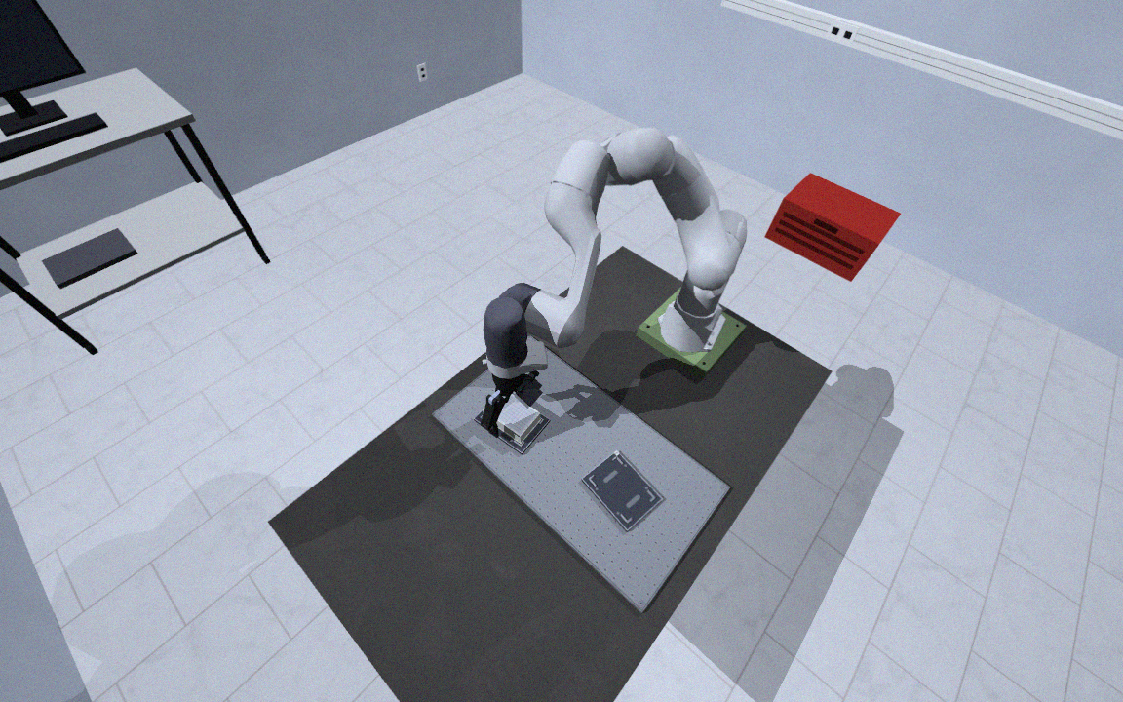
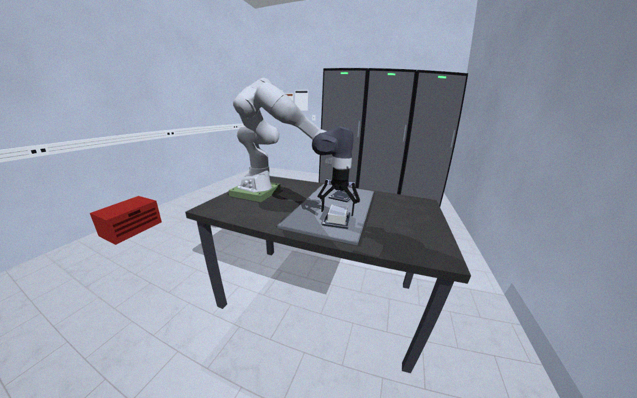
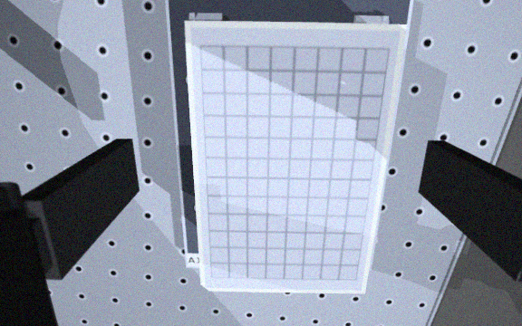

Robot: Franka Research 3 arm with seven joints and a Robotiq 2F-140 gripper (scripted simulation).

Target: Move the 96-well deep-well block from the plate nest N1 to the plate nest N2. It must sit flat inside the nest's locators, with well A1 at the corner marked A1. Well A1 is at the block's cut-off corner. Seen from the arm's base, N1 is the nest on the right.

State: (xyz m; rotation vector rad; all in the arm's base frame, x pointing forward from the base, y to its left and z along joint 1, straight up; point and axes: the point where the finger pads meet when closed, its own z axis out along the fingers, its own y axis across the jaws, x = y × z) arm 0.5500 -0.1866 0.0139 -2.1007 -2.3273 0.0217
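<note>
My hand is 1 cm above the white 96-well deep-well block. The rest, counted from my hand: dark plate nest: 4 cm behind, 33 cm to the left, 4 cm below.
</note>
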